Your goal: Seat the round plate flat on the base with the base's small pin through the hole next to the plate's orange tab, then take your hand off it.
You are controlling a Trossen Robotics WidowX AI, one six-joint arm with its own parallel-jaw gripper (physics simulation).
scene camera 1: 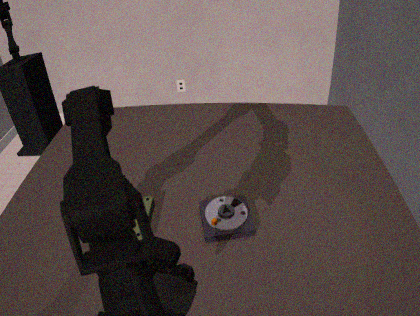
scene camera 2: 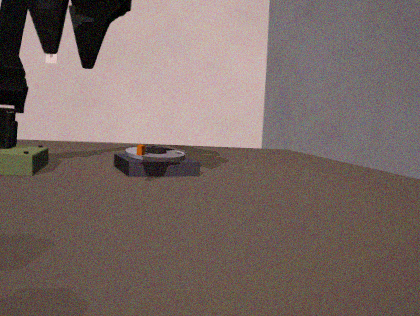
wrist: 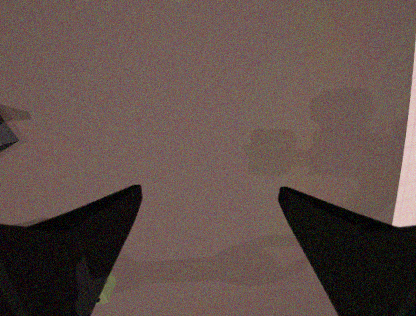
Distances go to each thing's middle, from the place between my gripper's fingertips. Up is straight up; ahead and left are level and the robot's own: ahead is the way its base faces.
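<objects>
Round pale plate (scene camera 1: 211, 213): my hand 110 mm above it, 120 mm short of it, 330 mm to the right of it.
</objects>
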